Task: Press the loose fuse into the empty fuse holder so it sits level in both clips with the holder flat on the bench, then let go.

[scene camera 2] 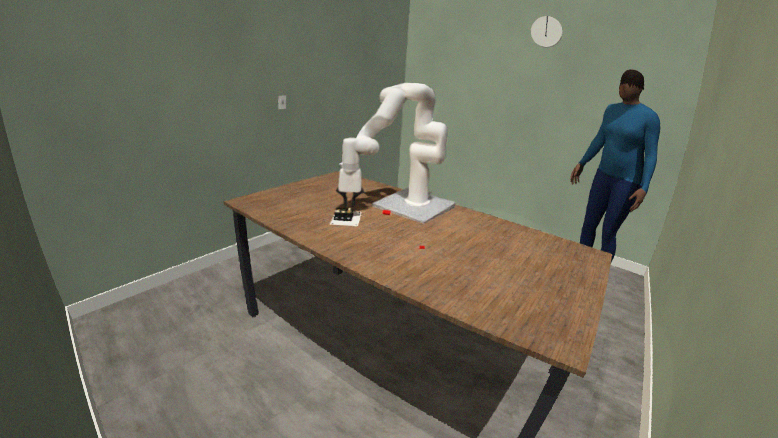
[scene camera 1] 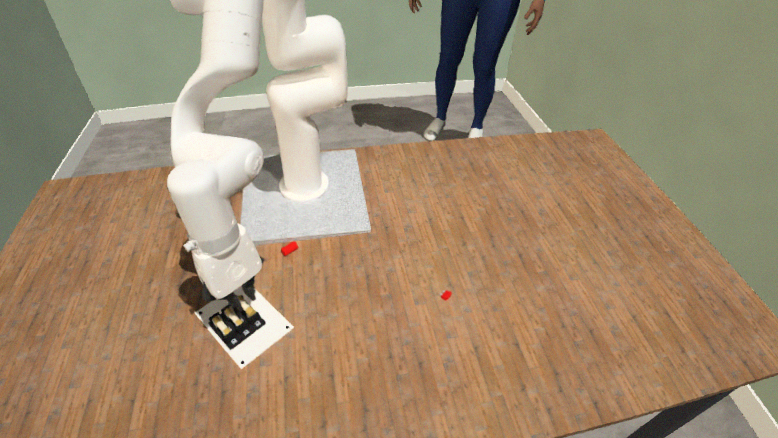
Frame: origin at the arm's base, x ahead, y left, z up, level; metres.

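Seen in the pictures: gripper, fingertip midpoint: (scene camera 2: 349,206) (scene camera 1: 244,301); arm's base, link origin: (scene camera 2: 417,201) (scene camera 1: 304,185).
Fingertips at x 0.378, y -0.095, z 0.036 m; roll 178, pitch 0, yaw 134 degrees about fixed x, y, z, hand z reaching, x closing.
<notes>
Offsets run from my fingertips to a thing's top centre. "pt": to the spot under its first point.
A black fuse holder (scene camera 1: 241,331) (scene camera 2: 343,215) lies flat on a white plate @[pt dx +0.043, dy +0.037, dz -0.059 m] (scene camera 1: 267,336) (scene camera 2: 356,222) at the left of the wooden bench. Three cream fuses @[dx +0.013, dy -0.025, dz -0.028 m] (scene camera 1: 233,316) lie side by side in its clips and look level. My gripper (scene camera 1: 239,299) (scene camera 2: 348,201) stands straight above the holder's back end, with its dark fingers a little apart and just over the fuses. Nothing is between the fingers. The wrist hides the back edge of the holder in scene camera 1.
A red block @[dx -0.176, dy +0.068, dz -0.043 m] (scene camera 1: 289,248) (scene camera 2: 386,212) lies near the arm's grey base plate (scene camera 1: 344,204) (scene camera 2: 435,208). A smaller red piece @[dx -0.024, dy +0.399, dz -0.052 m] (scene camera 1: 445,295) (scene camera 2: 422,247) lies mid-bench. A person (scene camera 1: 474,65) (scene camera 2: 598,191) stands beyond the far edge.
</notes>
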